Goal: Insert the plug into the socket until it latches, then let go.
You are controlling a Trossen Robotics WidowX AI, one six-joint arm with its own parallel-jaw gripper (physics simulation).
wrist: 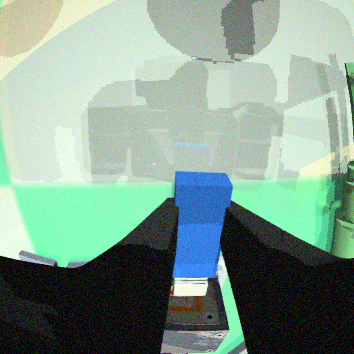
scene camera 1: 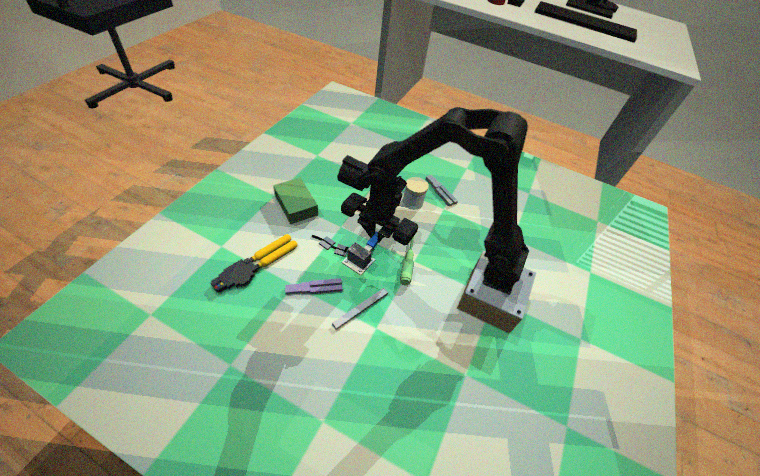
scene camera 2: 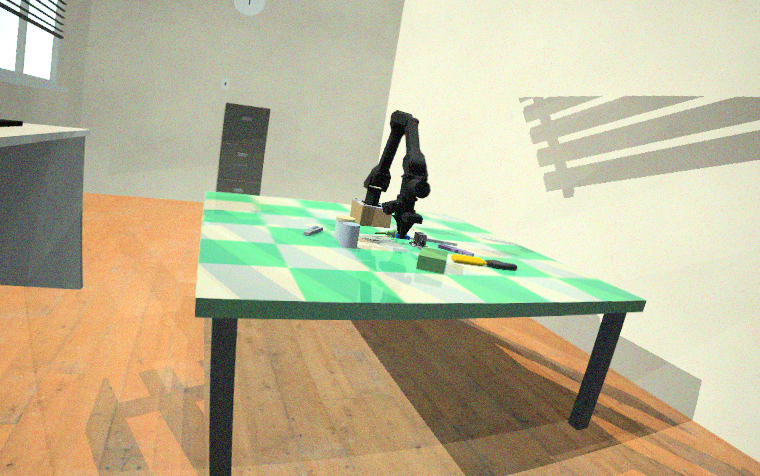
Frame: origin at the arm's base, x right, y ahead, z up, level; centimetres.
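Seen in the pictures: gripper, fingertip midpoint: (wrist: 197,207) (scene camera 1: 375,239) (scene camera 2: 400,238); arm's base, origin of the base link: (scene camera 1: 499,278) (scene camera 2: 371,204).
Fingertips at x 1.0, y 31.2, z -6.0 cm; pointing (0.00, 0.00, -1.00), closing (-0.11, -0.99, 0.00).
Pixels of each thing's top centre, then the offset from my fingertips to it. "*": a spot on its surface instead.
- blue plug, middle of its top: (wrist: 196,257) (scene camera 1: 372,240) dx -1.7, dy +0.2, dz +1.2 cm
- socket, middle of its top: (wrist: 169,343) (scene camera 1: 358,250) (scene camera 2: 421,233) dx -7.0, dy +1.7, dz +2.5 cm
- dark cable with grey pieces, surface spot: (scene camera 1: 326,242) * dx -6.0, dy +11.2, dz -1.5 cm
- green tool, middle of its top: (scene camera 1: 410,254) (scene camera 2: 390,229) dx -0.7, dy -9.8, dz +0.8 cm
- purple clamp, middle of its top: (scene camera 1: 313,285) (scene camera 2: 456,248) dx -19.0, dy +7.0, dz -0.8 cm
- grey bar, middle of its top: (wrist: 245,352) (scene camera 1: 361,306) (scene camera 2: 437,239) dx -18.7, dy -5.1, dz -0.9 cm
- yellow-handled pliers, surface spot: (scene camera 1: 235,274) * dx -25.2, dy +24.3, dz -0.4 cm
- green block, middle of its top: (scene camera 1: 295,194) (scene camera 2: 434,253) dx +1.7, dy +25.3, dz +2.1 cm
- round can, middle of its top: (scene camera 1: 417,184) (scene camera 2: 345,217) dx +19.7, dy -3.1, dz +5.1 cm
The blue plug (scene camera 1: 372,240) (scene camera 2: 401,237) (wrist: 199,235) has a pale tip, which points towards the socket in the wrist view. My gripper (scene camera 1: 374,235) (scene camera 2: 402,233) (wrist: 197,207) is shut on the plug's blue body, low over the table. The socket (scene camera 1: 359,254) (scene camera 2: 419,239) (wrist: 215,311) is a dark grey block on a pale base plate. In the wrist view, part of its orange-edged opening shows below the plug's tip, so the tip is outside the opening. Whether the tip touches the socket's face cannot be told. The left finger hides part of the socket.
A dark cable with grey pieces (scene camera 1: 326,242) lies beside the socket. A green tool (scene camera 1: 407,270), purple clamp (scene camera 1: 314,286), grey bar (scene camera 1: 360,309) and yellow-handled pliers (scene camera 1: 235,274) lie around it. A green block (scene camera 1: 295,200) (scene camera 2: 431,261) and a round can (scene camera 1: 415,193) stand farther off.
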